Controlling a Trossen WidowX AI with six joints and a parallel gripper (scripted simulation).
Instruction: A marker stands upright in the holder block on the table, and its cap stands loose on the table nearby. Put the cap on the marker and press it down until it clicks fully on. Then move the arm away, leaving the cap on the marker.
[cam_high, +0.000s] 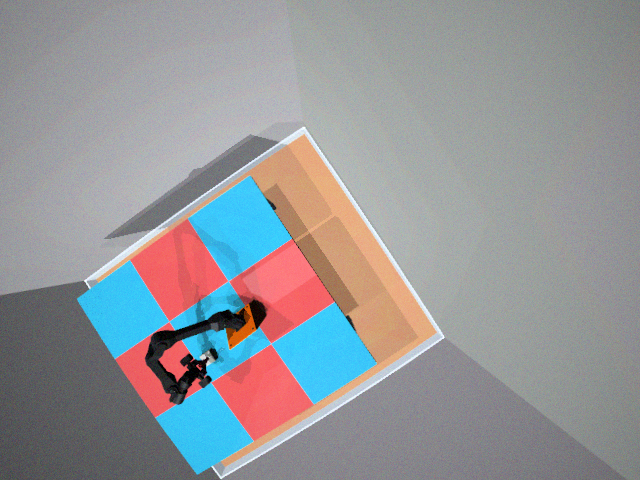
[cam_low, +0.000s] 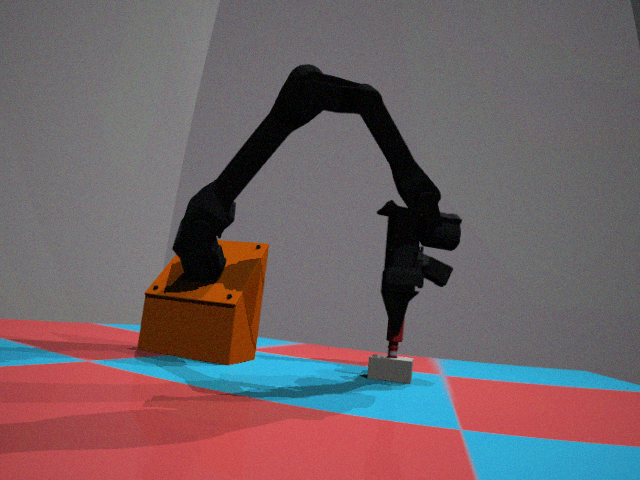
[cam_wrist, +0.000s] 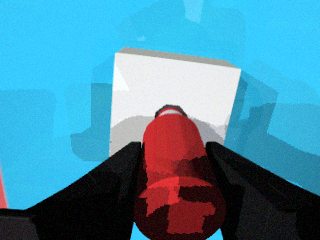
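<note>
Right now the white holder block is 6 cm below my gripper tip. From my gripper tip the other things lie so: red cap (1 cm above).
</note>
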